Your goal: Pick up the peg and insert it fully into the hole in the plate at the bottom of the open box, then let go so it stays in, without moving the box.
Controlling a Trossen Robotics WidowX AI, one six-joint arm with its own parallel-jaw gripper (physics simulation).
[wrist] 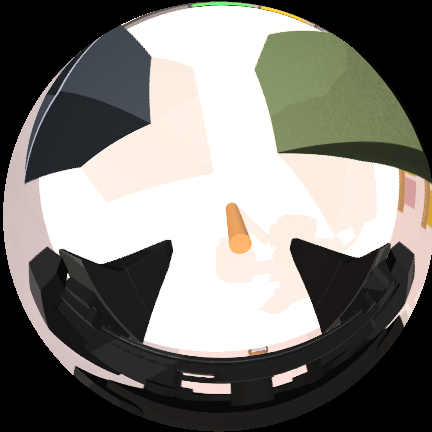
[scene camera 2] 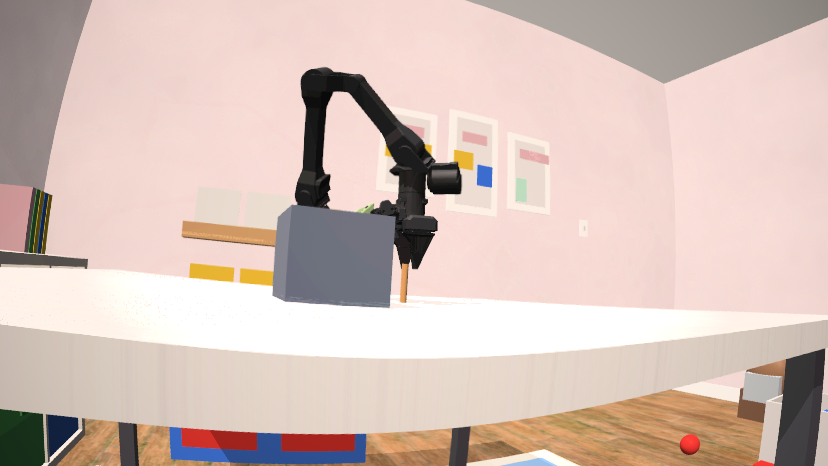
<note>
In view: the gripper [scene camera 2: 409,269], a grey box [scene camera 2: 323,256] and an orange-brown peg [wrist: 239,241].
The grey box shows as well in the wrist view [wrist: 108,99]. The gripper also shows in the wrist view [wrist: 233,245].
</note>
